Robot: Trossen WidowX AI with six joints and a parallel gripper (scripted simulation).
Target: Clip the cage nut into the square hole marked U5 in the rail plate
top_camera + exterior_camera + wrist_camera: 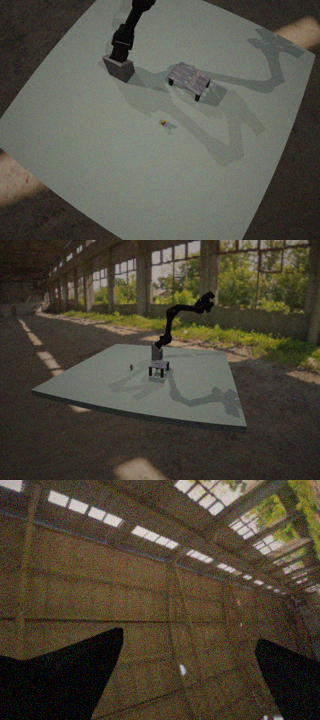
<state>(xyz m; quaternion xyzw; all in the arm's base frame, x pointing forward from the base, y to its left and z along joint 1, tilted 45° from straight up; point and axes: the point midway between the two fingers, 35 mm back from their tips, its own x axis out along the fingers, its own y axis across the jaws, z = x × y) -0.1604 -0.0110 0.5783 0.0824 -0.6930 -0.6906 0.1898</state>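
Right now the cage nut is 43 cm ahead of my gripper tip, 55 cm to the right of it and 55 cm below it.
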